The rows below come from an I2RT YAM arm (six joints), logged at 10 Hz.
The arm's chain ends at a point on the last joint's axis. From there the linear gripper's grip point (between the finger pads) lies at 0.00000 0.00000 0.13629 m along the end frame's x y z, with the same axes.
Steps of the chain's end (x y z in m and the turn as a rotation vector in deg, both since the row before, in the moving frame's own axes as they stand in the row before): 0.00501, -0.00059, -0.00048, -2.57, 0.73, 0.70; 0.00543, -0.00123, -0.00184, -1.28, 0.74, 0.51; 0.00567, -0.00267, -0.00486, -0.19, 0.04, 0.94; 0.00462, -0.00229, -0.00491, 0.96, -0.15, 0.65; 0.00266, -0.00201, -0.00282, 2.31, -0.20, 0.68; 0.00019, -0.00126, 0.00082, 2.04, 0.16, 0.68; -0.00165, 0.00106, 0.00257, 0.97, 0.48, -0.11; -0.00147, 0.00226, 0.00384, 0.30, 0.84, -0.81; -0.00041, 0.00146, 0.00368, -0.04, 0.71, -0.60; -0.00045, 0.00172, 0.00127, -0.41, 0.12, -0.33; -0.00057, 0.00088, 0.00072, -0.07, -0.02, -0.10; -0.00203, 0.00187, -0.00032, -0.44, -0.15, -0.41
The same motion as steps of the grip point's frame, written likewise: 0.00671, 0.00553, -0.00063, -2.57, 0.73, 0.70; 0.00718, 0.00182, -0.00189, -1.28, 0.74, 0.51; 0.00576, -0.00222, -0.00486, -0.19, 0.04, 0.94; 0.00428, -0.00458, -0.00493, 0.96, -0.15, 0.65; 0.00222, -0.00751, -0.00293, 2.31, -0.20, 0.68; 0.00060, -0.00611, 0.00073, 2.04, 0.16, 0.68; -0.00051, -0.00125, 0.00255, 0.97, 0.48, -0.11; 0.00052, 0.00153, 0.00382, 0.30, 0.84, -0.81; 0.00128, 0.00155, 0.00367, -0.04, 0.71, -0.60; -0.00016, 0.00269, 0.00127, -0.41, 0.12, -0.33; -0.00062, 0.00105, 0.00072, -0.07, -0.02, -0.10; -0.00238, 0.00292, -0.00032, -0.44, -0.15, -0.41
